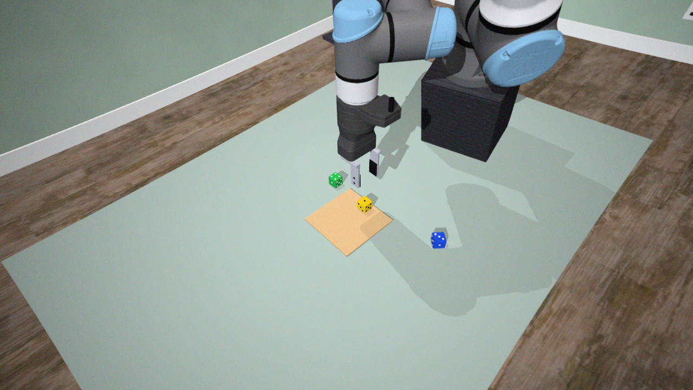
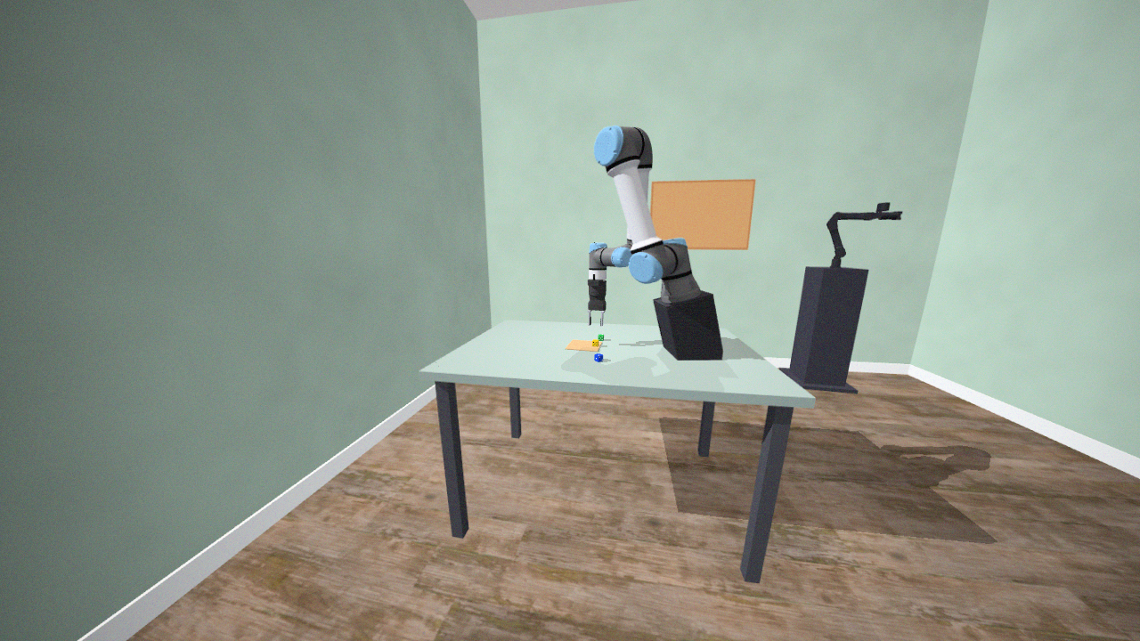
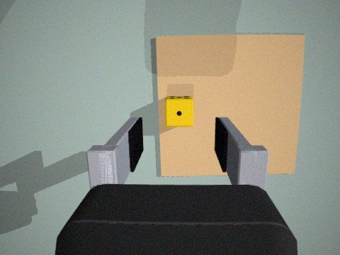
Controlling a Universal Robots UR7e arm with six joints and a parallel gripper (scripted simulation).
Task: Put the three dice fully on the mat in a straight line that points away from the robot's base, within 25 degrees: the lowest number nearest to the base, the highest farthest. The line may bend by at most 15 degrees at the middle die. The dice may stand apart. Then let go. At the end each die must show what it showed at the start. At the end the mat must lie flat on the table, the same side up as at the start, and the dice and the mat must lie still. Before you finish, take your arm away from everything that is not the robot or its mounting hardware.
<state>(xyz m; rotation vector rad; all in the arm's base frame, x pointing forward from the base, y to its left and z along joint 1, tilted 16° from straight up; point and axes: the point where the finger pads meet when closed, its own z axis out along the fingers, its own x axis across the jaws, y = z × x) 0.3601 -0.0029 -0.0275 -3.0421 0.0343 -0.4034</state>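
Now: hand 18 cm to the right of the blue die, 10 cm above it and 4 cm past it. The rest, counted from my hand: yellow die (10 cm below); green die (11 cm to the right, 10 cm below, 1 cm behind); orange mat (11 cm below, 5 cm ahead).
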